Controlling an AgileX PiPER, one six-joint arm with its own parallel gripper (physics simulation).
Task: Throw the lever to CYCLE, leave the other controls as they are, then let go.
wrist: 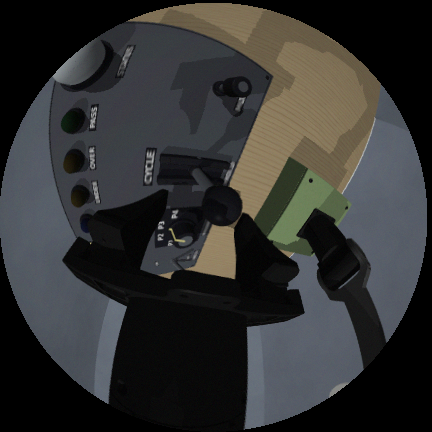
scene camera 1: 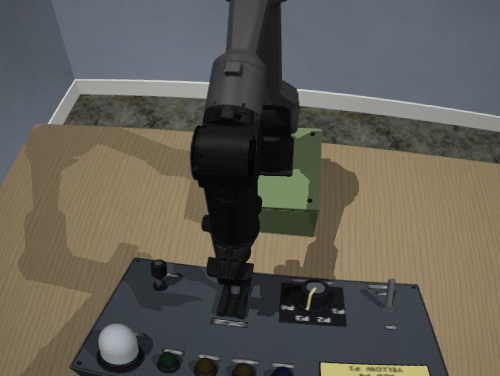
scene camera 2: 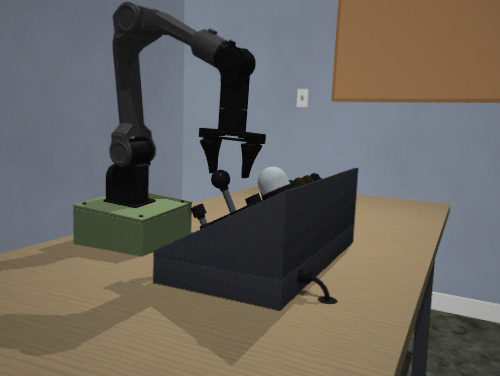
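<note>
The lever has a black ball knob [scene camera 2: 220, 179] [wrist: 222, 206] on a grey shaft [scene camera 2: 229, 201] [wrist: 200, 177]. It leans towards the arm's base, away from the CYCLE label [wrist: 149, 166] at the other end of its slot. My gripper [scene camera 2: 229, 174] [wrist: 203, 209] is open and points down over the console [scene camera 1: 190, 315] [scene camera 2: 320, 225] [wrist: 150, 100]. In scene camera 2 the knob shows just below the fingertips, nearer the finger on the base side. No grip on it shows. In scene camera 1 the gripper hides most of the lever.
A small black-capped stick [scene camera 1: 159, 270] [scene camera 2: 199, 211] [wrist: 237, 87], a white dome [scene camera 1: 118, 344] [scene camera 2: 273, 181] [wrist: 82, 64], a rotary knob [scene camera 1: 315, 295] [wrist: 183, 235] with yellow pointer, and a grey toggle [scene camera 1: 389, 295] stand around the lever. Coloured lamps line one side. The green base block [scene camera 1: 290, 220] [scene camera 2: 107, 230] stands behind.
</note>
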